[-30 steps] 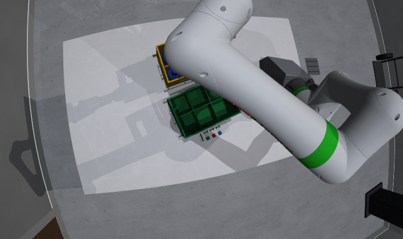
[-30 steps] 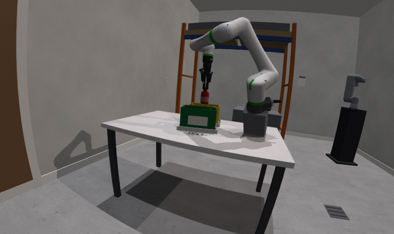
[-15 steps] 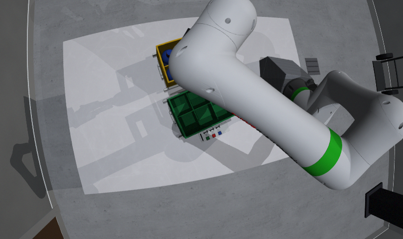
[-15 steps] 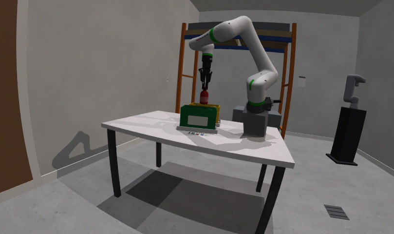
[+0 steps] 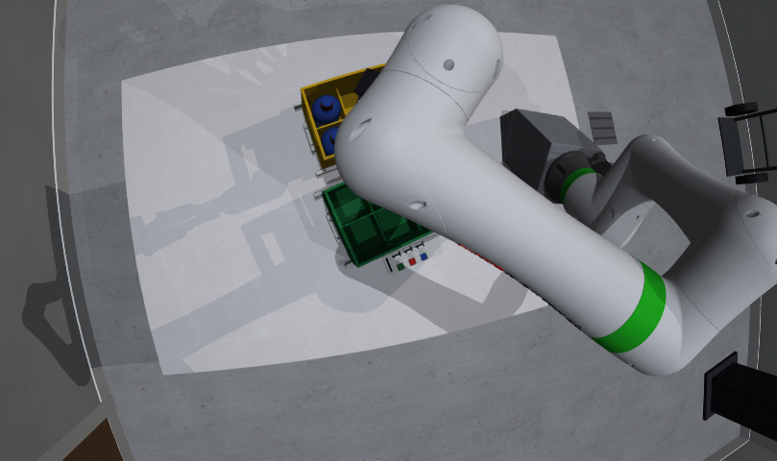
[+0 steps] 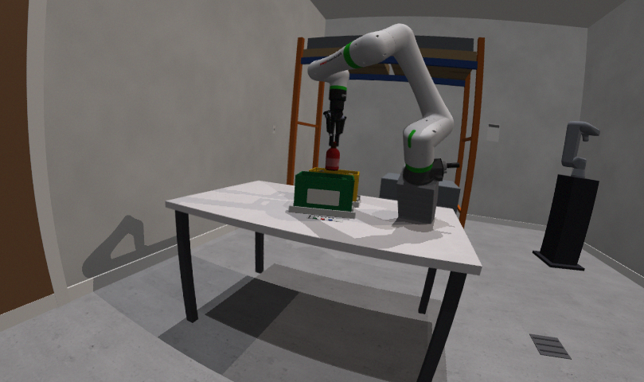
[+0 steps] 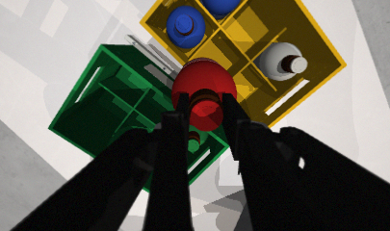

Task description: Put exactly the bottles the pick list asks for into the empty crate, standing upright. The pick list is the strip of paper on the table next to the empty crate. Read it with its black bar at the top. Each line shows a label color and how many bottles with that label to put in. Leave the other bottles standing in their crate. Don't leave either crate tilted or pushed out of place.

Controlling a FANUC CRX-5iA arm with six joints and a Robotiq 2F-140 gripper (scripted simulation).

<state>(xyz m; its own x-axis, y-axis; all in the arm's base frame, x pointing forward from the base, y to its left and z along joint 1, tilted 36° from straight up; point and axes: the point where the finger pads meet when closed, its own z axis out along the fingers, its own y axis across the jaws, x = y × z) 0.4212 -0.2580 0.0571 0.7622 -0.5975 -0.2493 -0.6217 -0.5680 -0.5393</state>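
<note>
The red bottle lies 8 cm below my hand. Also, from my hand: yellow crate 9 cm to the right, 27 cm below; then blue-label bottle 9 cm ahead, 12 cm to the right, 26 cm below; then green-label bottle 9 cm behind, 9 cm to the left, 26 cm below.
</note>
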